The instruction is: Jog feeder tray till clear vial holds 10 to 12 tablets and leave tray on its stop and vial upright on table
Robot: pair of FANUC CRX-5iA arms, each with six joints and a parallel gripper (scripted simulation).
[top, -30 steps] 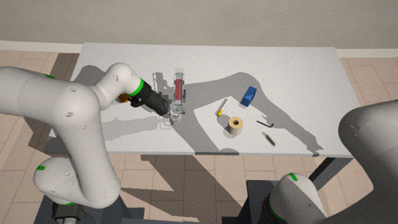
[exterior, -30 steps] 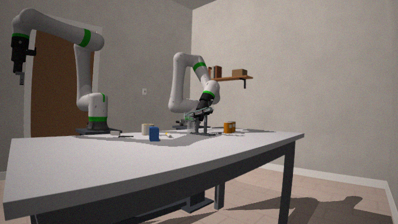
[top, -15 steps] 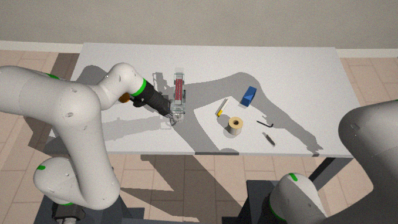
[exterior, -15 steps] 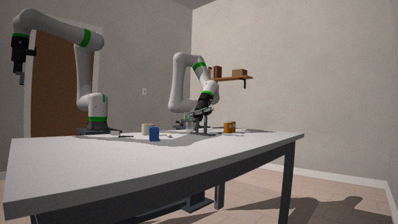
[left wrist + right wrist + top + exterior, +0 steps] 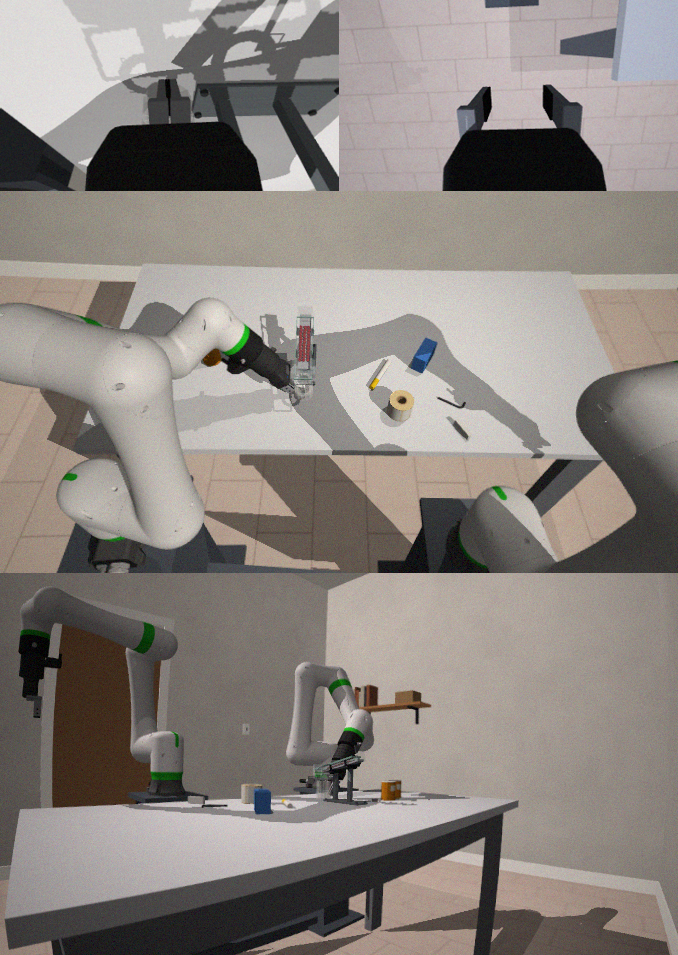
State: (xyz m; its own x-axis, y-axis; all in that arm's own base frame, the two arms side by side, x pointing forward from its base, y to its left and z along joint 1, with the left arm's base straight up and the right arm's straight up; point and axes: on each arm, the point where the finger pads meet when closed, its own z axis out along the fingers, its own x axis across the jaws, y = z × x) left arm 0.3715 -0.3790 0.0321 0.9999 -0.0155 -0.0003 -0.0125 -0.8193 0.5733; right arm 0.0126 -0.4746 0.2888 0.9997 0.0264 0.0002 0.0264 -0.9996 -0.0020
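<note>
My left gripper is now 11 cm below the feeder tray, 11 cm short of it and 4 cm to the left of it. From my left hand the other things lie so: tape roll: 33 cm to the right, 4 cm behind; then orange bottle: 16 cm to the left, 15 cm ahead, 1 cm above; then yellow-tipped marker: 27 cm to the right, 8 cm ahead, 2 cm below.
</note>
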